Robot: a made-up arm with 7 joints. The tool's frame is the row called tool. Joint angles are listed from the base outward. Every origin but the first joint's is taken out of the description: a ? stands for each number. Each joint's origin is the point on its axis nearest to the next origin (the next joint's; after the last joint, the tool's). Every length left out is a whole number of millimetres.
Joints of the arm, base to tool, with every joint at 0 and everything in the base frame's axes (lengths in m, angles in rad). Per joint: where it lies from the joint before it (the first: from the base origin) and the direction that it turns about. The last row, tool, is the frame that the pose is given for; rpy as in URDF.
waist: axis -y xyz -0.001 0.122 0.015
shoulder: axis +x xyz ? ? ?
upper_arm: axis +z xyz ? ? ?
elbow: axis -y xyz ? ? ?
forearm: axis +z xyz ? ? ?
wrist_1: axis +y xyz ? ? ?
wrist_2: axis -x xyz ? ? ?
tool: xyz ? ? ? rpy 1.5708 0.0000 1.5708
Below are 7 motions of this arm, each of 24 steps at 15 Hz.
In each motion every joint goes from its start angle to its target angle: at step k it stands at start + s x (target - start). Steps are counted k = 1, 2, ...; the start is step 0. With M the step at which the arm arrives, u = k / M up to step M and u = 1 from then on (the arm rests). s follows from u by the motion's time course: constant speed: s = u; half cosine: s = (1 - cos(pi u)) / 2; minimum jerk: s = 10 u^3 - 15 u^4 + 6 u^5.
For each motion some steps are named. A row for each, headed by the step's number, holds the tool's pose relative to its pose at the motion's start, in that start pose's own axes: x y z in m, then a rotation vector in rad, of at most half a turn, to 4 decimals.
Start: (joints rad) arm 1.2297 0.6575 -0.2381 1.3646 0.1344 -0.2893 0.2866
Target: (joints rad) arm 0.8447 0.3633 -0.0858 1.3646 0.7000 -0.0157 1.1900
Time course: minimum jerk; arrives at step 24
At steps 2, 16, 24:
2: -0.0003 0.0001 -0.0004 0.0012 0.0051 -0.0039
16: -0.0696 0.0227 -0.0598 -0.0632 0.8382 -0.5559
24: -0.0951 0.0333 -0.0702 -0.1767 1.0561 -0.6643

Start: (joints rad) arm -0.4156 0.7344 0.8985 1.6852 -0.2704 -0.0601 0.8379
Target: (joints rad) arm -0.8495 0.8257 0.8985 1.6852 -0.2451 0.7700 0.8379
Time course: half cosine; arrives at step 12
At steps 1, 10, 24:
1: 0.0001 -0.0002 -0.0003 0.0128 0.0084 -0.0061
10: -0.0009 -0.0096 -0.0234 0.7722 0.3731 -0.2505
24: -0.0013 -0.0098 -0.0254 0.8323 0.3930 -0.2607

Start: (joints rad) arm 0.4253 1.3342 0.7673 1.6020 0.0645 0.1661 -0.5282
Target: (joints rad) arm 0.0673 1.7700 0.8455 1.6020 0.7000 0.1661 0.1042
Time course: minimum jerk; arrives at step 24
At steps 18, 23, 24:
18: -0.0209 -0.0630 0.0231 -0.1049 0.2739 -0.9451
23: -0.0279 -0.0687 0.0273 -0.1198 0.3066 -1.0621
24: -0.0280 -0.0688 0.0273 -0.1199 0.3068 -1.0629

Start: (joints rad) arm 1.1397 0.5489 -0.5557 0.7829 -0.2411 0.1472 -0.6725
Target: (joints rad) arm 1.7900 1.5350 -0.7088 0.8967 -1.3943 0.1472 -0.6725
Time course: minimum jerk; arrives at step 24
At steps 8, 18, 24:
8: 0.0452 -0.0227 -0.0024 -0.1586 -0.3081 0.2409
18: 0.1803 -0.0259 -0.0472 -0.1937 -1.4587 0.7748
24: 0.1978 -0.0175 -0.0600 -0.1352 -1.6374 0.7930

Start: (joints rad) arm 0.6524 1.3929 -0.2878 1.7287 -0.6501 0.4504 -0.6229
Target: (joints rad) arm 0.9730 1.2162 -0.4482 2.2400 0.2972 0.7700 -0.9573
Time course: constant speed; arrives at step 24
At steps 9, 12, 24:
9: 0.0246 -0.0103 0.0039 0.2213 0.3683 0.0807
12: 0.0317 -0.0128 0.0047 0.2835 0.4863 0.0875
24: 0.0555 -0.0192 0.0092 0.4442 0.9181 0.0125

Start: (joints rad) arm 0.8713 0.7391 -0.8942 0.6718 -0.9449 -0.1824 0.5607
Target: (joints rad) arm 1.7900 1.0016 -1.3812 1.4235 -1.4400 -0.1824 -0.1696
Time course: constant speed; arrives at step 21
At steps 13, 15, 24:
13: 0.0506 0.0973 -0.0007 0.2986 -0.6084 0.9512
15: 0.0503 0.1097 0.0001 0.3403 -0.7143 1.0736
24: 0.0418 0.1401 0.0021 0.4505 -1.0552 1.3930

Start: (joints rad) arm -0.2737 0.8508 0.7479 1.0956 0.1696 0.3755 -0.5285
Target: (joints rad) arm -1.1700 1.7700 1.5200 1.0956 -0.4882 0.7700 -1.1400
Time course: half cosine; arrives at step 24
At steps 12, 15, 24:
12: 0.0467 -0.0063 0.0998 -0.4009 -0.4060 0.7884
15: 0.0367 0.0057 0.1404 -0.6005 -0.4522 1.0458
24: -0.0051 0.0392 0.1913 -0.9181 -0.3833 1.3830

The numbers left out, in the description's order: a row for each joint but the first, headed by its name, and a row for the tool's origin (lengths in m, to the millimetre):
shoulder: 0.002 0.000 0.012
upper_arm: 0.000 -0.003 -0.167
elbow: -0.027 -0.026 0.000
forearm: -0.014 0.000 -0.151
wrist_1: 0.003 0.042 0.000
wrist_2: 0.024 0.000 -0.004
tool: 0.000 0.019 0.009

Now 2 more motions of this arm.
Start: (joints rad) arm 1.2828 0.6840 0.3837 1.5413 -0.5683 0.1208 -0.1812
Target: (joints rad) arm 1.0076 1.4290 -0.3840 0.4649 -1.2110 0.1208 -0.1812
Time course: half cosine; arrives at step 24
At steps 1, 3, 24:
1: -0.0005 -0.0002 -0.0003 0.0002 -0.0070 -0.0048
3: -0.0045 -0.0019 -0.0027 0.0018 -0.0625 -0.0427
24: 0.0171 0.0074 -0.1633 0.0155 -1.9689 -0.9786

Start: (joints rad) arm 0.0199 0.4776 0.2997 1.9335 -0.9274 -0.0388 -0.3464
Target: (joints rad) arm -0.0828 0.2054 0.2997 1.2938 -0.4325 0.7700 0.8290
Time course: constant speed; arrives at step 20
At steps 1, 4, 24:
1: -0.0037 -0.0012 -0.0031 0.0747 0.0145 -0.0890
4: -0.0163 -0.0033 -0.0138 0.2950 0.0768 -0.3608
24: -0.1064 0.0674 -0.0729 1.3933 0.9322 -1.7305

